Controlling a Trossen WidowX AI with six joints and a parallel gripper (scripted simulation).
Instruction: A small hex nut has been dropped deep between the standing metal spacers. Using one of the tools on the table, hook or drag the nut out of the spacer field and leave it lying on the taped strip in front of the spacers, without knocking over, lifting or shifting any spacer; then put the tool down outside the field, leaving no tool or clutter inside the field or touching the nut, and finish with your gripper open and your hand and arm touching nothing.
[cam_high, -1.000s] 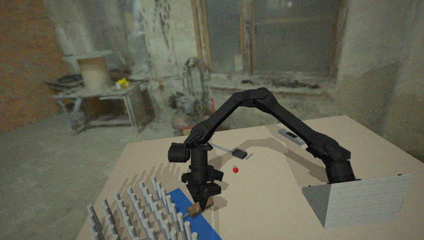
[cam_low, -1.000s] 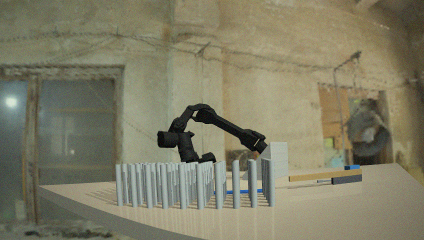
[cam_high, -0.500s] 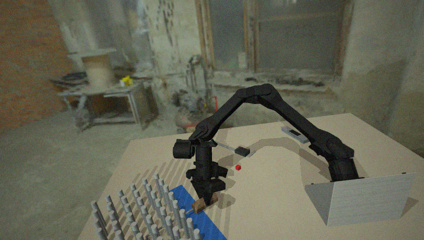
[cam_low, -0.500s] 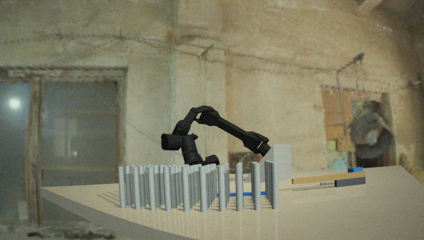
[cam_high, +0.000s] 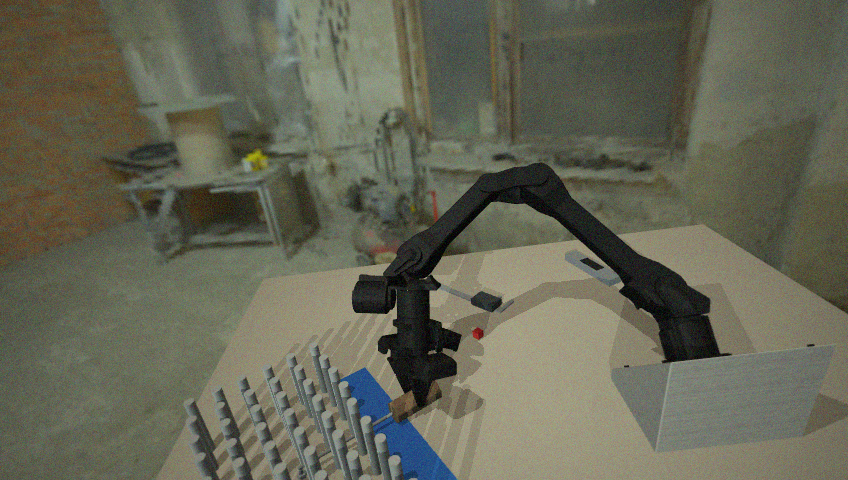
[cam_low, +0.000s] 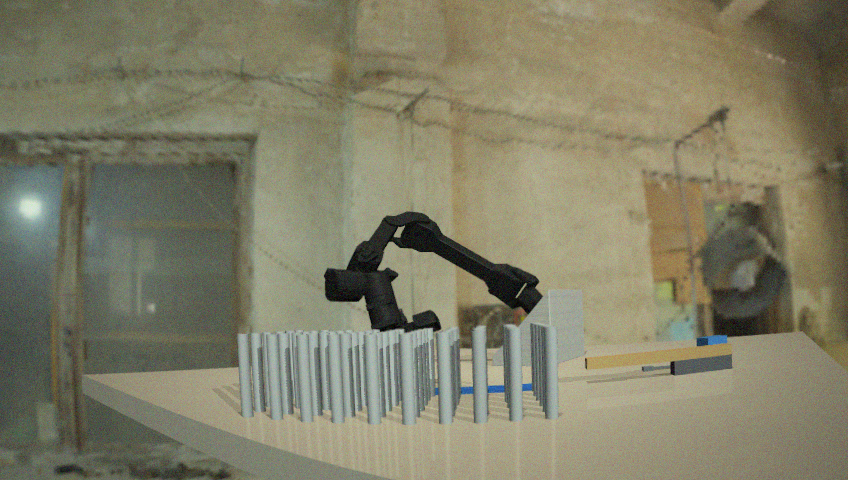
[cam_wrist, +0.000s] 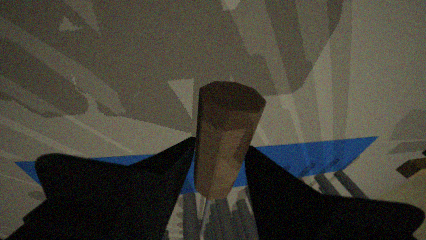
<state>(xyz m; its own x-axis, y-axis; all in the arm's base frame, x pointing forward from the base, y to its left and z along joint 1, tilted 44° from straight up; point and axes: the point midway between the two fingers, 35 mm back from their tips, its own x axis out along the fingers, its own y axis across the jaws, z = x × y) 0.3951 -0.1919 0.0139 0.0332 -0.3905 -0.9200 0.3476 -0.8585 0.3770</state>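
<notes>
Now: the blue taped strip 6 cm to the left of my gripper tip, 4 cm ahead of it and 2 cm below it. Also, from my gripper tip: small red cube: 16 cm to the right, 16 cm behind, 1 cm below; then grey flat block: 51 cm behind, 33 cm to the right.
</notes>
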